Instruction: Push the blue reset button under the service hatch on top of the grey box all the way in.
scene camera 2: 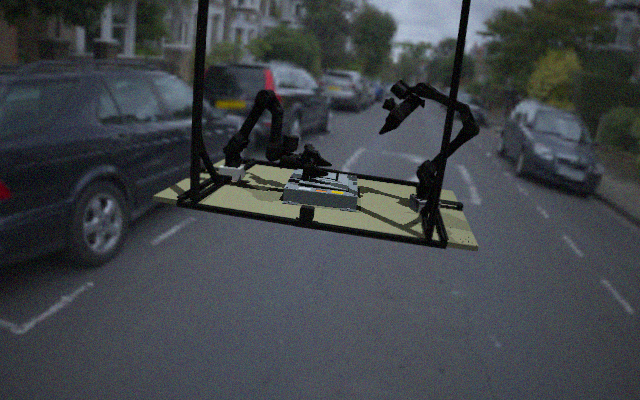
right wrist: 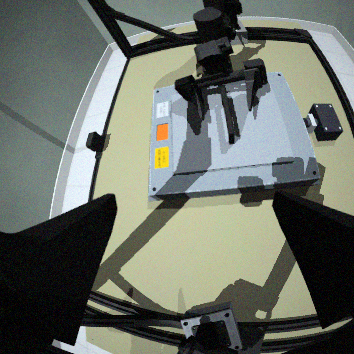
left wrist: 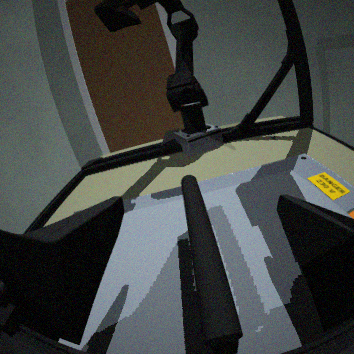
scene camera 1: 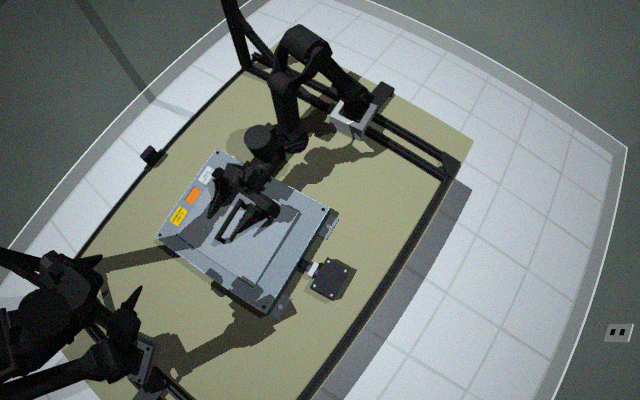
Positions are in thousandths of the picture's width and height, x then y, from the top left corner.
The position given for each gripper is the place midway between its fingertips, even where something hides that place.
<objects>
The left gripper shows in scene camera 2 (516,424), in the right wrist view (637,323), in the left wrist view (575,578) and in scene camera 1 (349,559).
</objects>
